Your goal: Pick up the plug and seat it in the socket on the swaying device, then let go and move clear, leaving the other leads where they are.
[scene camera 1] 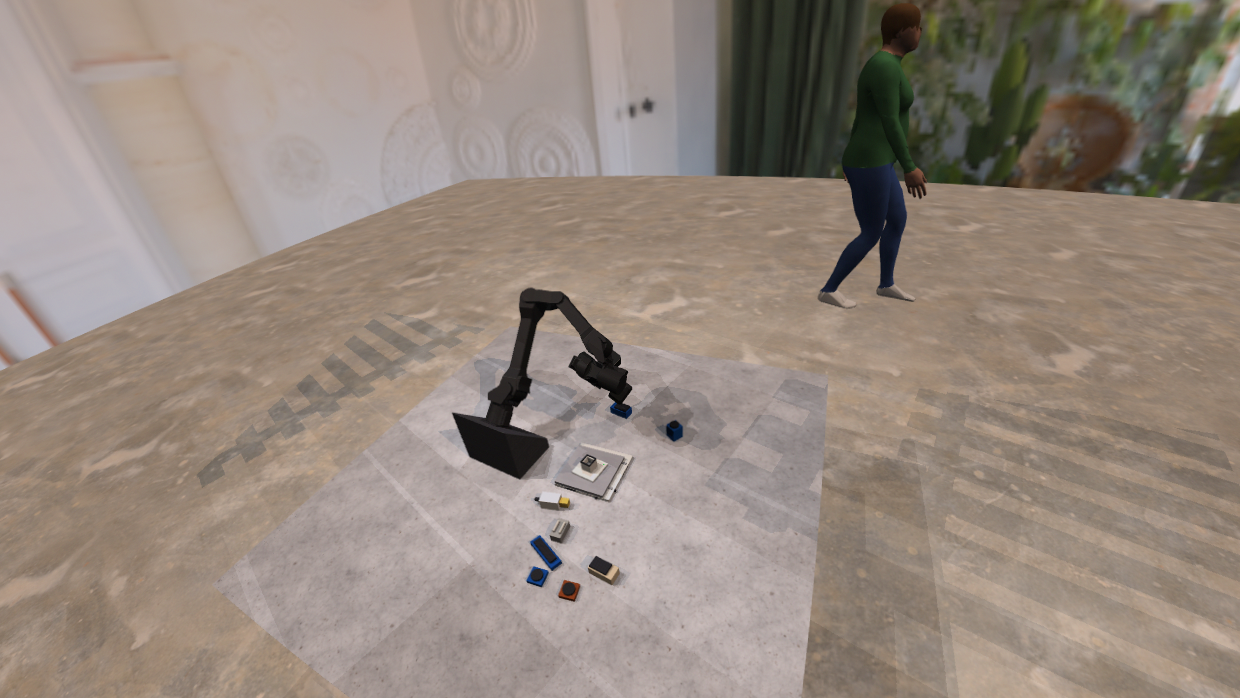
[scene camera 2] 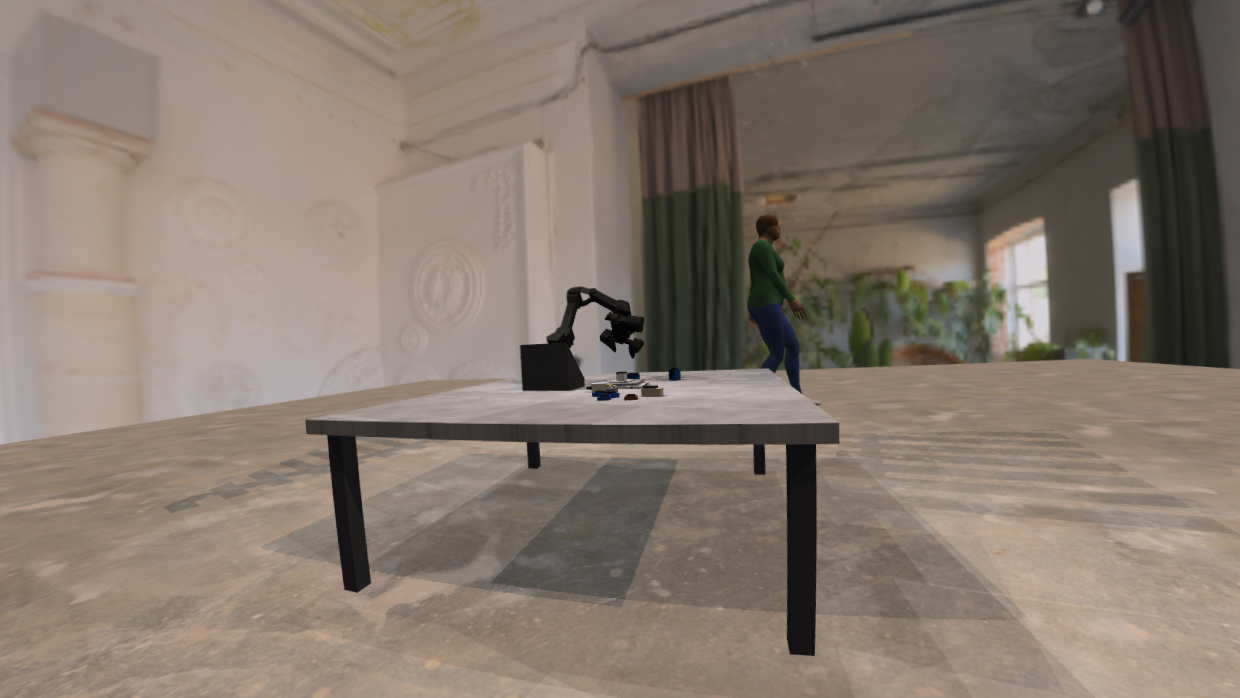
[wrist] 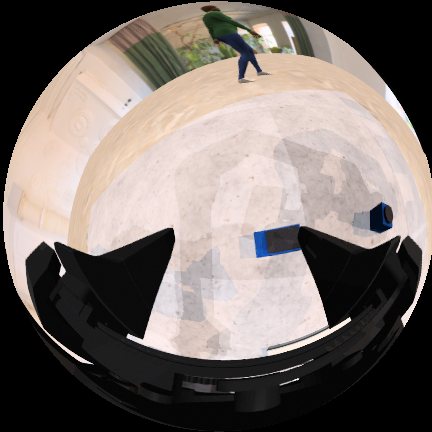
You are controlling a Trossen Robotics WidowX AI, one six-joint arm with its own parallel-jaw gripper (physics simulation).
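Note:
My gripper (scene camera 1: 618, 392) (scene camera 2: 622, 345) (wrist: 238, 233) is open and empty, above the back part of the table. A white block with a yellow end and a small dark stub (scene camera 1: 552, 500), which looks like the plug, lies on the table in front of the device. The device is a flat grey plate on a white base (scene camera 1: 571, 476), right of the arm's base. A small dark-rimmed square socket (scene camera 1: 588, 463) stands on its pale pad. In the wrist view, the plug and socket do not show; a pale edge, perhaps the device's, shows low between the fingers.
A blue block with a dark top (scene camera 1: 620, 410) (wrist: 280, 241) lies below the gripper; another blue block (scene camera 1: 674, 430) (wrist: 381, 218) stands to its right. Nearer are a grey piece (scene camera 1: 559, 529), a long blue block (scene camera 1: 545, 552), a beige block (scene camera 1: 603, 569), and small blue (scene camera 1: 537, 575) and red (scene camera 1: 569, 590) blocks.

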